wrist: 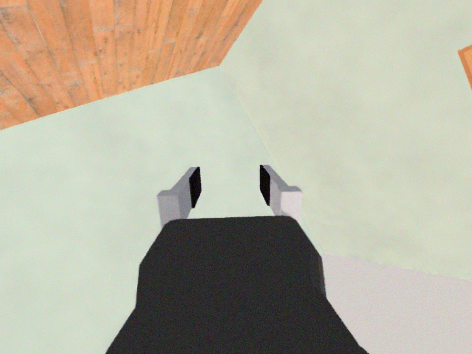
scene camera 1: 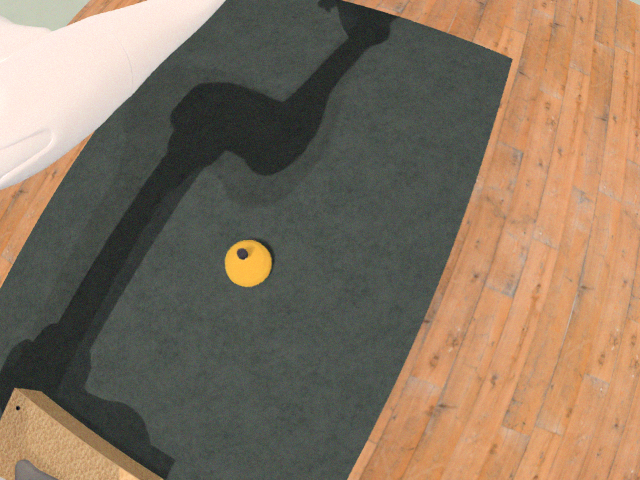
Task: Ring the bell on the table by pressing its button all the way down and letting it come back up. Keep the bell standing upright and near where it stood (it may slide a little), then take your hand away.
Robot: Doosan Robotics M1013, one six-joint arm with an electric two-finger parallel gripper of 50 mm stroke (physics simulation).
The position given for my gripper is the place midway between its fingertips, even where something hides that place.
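Observation:
The wrist view gives me my gripper (wrist: pixel 230 178), but a yellow bell is out of frame in the wrist view. Scene camera 1 does show me the bell (scene camera 1: pixel 253 270).

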